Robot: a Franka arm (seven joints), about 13 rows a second.
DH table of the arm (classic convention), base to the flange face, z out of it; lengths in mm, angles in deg. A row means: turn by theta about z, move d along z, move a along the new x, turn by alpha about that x. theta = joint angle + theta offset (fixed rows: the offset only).
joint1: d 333; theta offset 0; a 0; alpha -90
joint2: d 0; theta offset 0; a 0; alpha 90
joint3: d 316; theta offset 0; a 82.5; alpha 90
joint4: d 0; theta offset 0; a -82.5; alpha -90
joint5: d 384; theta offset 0; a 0; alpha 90
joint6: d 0; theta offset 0; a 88; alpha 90
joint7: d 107; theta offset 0; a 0; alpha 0
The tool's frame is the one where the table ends.
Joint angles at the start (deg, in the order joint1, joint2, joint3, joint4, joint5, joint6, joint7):
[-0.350, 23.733, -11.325, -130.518, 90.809, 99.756, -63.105]
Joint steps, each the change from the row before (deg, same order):
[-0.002, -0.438, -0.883, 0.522, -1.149, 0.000, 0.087]
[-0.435, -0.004, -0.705, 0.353, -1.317, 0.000, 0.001]
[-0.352, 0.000, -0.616, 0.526, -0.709, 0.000, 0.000]
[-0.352, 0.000, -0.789, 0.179, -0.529, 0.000, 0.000]
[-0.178, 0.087, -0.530, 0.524, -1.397, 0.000, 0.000]
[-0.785, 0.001, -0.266, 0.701, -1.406, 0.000, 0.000]
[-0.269, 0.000, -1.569, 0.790, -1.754, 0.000, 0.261]
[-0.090, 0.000, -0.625, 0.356, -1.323, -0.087, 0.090]
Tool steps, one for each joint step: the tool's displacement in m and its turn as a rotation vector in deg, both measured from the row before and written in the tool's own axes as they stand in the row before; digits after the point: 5 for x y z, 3 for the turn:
[0.00502, -0.00403, -0.00823, -0.700, -0.025, -0.939]
[0.00285, 0.00137, -0.00980, -0.856, -0.037, -0.382]
[0.00441, -0.00012, -0.00852, -0.553, 0.362, -0.466]
[0.00242, 0.00196, -0.00987, -0.567, 0.615, -0.061]
[0.00263, 0.00071, -0.00630, -0.864, -0.512, -0.541]
[0.00435, 0.00017, -0.00954, -0.780, -0.116, -0.653]
[0.00521, 0.00188, -0.01687, -1.510, 0.254, -0.425]
[0.00128, 0.00097, -0.00656, -0.821, -0.494, -0.318]

